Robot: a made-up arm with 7 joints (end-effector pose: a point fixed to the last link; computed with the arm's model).
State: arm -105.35 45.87 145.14 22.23 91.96 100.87 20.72
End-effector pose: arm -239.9 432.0 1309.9 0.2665 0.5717 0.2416 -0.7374
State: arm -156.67 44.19 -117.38 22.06 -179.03 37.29 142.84
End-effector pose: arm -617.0 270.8 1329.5 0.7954 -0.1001 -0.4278 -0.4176
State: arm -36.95 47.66 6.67 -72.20 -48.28 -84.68 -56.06
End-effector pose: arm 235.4 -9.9 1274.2 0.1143 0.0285 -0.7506 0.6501
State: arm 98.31 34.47 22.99 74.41 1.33 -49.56 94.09
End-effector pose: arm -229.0 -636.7 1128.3 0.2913 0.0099 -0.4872 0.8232
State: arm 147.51 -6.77 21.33 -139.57 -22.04 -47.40 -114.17
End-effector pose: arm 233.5 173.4 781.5 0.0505 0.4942 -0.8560 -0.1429
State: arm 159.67 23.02 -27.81 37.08 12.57 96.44 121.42
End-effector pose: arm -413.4 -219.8 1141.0 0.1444 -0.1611 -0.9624 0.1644
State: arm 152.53 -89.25 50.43 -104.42 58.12 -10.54 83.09
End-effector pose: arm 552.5 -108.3 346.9 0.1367 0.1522 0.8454 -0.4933
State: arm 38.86 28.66 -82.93 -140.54 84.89 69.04 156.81
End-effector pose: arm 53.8 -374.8 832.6 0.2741 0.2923 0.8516 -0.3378
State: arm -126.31 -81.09 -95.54 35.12 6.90 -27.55 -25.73
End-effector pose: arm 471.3 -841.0 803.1 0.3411 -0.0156 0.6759 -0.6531
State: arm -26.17 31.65 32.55 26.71 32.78 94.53 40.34
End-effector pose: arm 543.6 8.5 1211.9 0.1082 -0.2291 0.8482 -0.4652
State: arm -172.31 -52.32 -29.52 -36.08 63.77 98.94 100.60
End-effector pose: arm 690.5 126.8 1097.0 0.6575 -0.3503 0.1062 0.6586
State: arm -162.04 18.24 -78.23 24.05 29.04 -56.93 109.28
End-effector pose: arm -220.0 64.3 1551.2 0.5996 0.0419 0.2079 0.7717
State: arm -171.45 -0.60 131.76 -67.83 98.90 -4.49 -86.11
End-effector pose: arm -326.8 -294.3 1304.0 0.8173 0.2170 -0.5057 0.1711
